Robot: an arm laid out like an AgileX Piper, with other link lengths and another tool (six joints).
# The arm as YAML. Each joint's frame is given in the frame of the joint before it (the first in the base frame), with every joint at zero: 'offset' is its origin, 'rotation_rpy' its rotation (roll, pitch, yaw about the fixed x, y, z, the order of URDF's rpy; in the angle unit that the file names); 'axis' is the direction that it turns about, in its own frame. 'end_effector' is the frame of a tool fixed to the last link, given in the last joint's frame.
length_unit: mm
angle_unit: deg
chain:
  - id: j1
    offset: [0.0, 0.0, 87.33]
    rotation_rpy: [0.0, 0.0, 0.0]
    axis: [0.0, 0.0, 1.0]
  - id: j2
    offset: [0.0, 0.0, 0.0]
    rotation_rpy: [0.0, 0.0, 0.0]
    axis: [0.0, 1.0, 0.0]
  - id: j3
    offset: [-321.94, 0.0, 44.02]
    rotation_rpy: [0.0, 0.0, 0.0]
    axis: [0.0, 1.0, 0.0]
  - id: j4
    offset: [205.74, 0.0, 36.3]
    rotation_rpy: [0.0, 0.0, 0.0]
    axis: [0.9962, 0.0, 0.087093]
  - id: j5
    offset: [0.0, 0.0, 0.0]
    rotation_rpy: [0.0, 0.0, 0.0]
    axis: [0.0, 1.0, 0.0]
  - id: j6
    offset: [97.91, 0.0, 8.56]
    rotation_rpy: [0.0, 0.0, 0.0]
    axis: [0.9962, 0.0, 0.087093]
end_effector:
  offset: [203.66, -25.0, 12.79]
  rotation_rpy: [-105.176, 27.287, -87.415]
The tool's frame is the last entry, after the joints.
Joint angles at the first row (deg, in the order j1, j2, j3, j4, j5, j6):
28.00, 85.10, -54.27, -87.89, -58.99, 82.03
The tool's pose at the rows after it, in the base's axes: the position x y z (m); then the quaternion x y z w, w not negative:
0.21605 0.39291 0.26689 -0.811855 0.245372 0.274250 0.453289
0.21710 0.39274 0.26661 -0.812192 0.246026 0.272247 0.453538
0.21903 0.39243 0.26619 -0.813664 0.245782 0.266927 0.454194
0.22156 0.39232 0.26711 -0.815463 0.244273 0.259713 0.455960
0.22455 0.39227 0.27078 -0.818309 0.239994 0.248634 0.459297
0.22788 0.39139 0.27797 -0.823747 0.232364 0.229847 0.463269
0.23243 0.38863 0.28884 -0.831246 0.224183 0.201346 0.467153
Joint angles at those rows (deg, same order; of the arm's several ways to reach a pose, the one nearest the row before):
28.00, 85.10, -54.27, -87.86, -58.88, 82.05
28.00, 85.10, -54.27, -87.84, -58.68, 81.91
28.00, 85.10, -54.29, -87.85, -58.30, 81.41
28.00, 85.10, -54.53, -87.88, -57.90, 80.85
28.00, 84.95, -55.22, -88.13, -57.44, 80.32
28.00, 84.39, -56.53, -89.13, -56.69, 80.10
28.00, 83.24, -58.51, -91.12, -55.33, 80.54

